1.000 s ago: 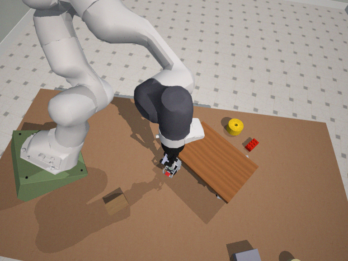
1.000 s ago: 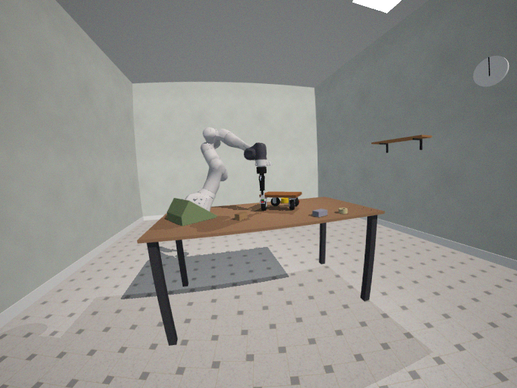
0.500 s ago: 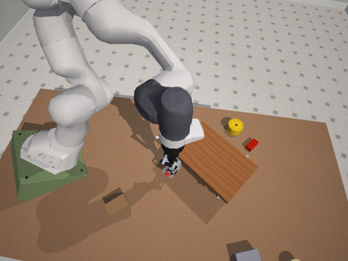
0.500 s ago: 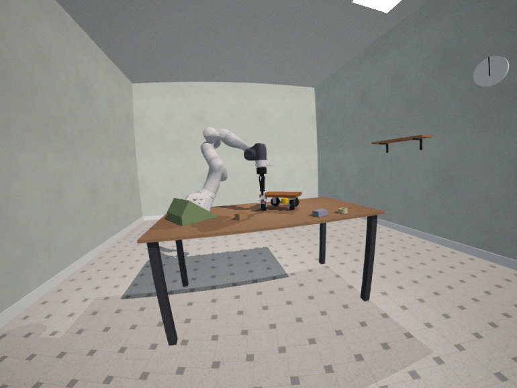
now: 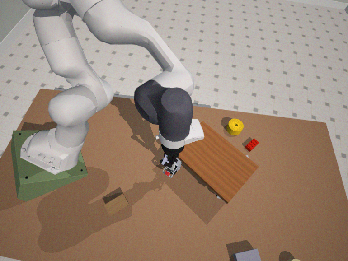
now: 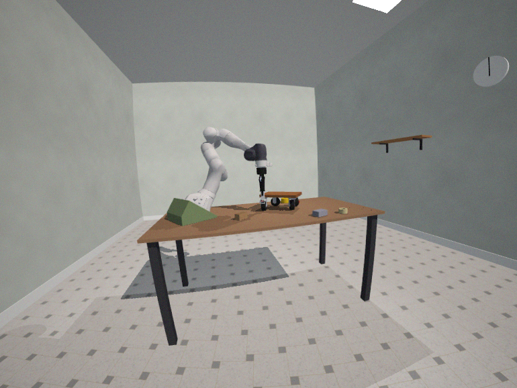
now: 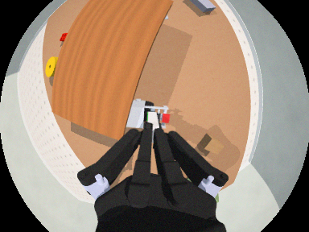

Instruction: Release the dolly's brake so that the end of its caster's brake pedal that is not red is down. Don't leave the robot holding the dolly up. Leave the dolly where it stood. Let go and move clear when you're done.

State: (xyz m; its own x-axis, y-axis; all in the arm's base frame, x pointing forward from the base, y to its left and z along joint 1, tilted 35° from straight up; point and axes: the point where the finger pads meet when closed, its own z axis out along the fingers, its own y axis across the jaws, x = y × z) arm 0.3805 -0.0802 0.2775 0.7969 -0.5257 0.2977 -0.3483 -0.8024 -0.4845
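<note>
Right now my hand is 1 cm past the caster brake pedal, 1 cm to the left of it and 4 cm above it. Round my hand: small wooden block 19 cm behind, 16 cm to the right, 10 cm below; then red brick 37 cm ahead, 20 cm to the left, 11 cm below; then yellow spool 28 cm ahead, 29 cm to the left, 10 cm below.
</note>
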